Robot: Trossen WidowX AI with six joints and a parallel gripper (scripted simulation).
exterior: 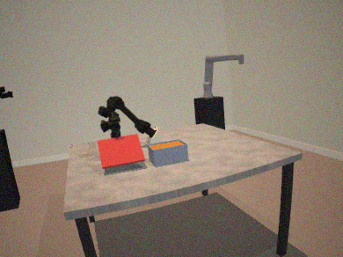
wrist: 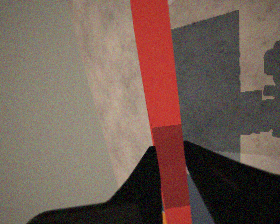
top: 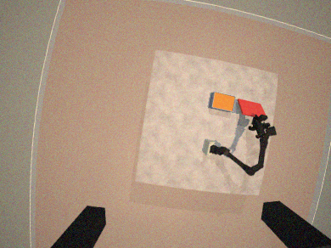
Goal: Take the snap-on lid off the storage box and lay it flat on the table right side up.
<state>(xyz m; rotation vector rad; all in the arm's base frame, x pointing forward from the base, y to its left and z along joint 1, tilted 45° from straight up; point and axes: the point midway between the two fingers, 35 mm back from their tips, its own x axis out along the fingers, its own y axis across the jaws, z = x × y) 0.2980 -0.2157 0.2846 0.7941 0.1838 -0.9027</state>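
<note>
My gripper tip is now 60 mm short of the lid, 10 mm to the left of it and 50 mm above it. Also, from my gripper tip: storage box (120 mm ahead, 260 mm to the left, 110 mm below).
</note>
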